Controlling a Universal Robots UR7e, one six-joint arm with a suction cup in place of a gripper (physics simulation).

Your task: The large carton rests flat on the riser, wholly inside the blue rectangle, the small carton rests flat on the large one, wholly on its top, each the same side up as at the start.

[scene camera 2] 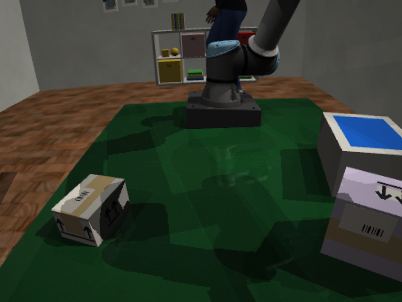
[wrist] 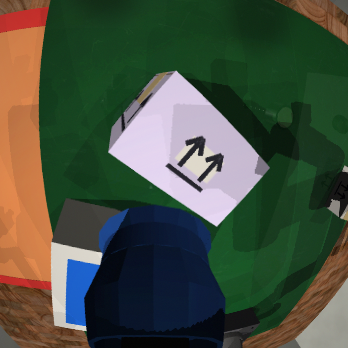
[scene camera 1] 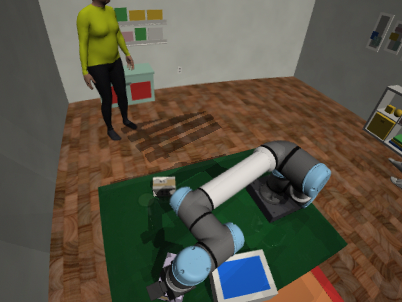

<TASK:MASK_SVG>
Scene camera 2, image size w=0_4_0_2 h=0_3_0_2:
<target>large carton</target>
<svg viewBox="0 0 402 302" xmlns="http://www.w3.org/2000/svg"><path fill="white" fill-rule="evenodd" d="M346 167L320 253L402 282L402 181Z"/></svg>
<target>small carton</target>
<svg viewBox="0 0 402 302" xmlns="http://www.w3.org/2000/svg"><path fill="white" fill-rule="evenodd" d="M90 174L55 205L51 211L62 237L99 247L129 208L130 202L125 179Z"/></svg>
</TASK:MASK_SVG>
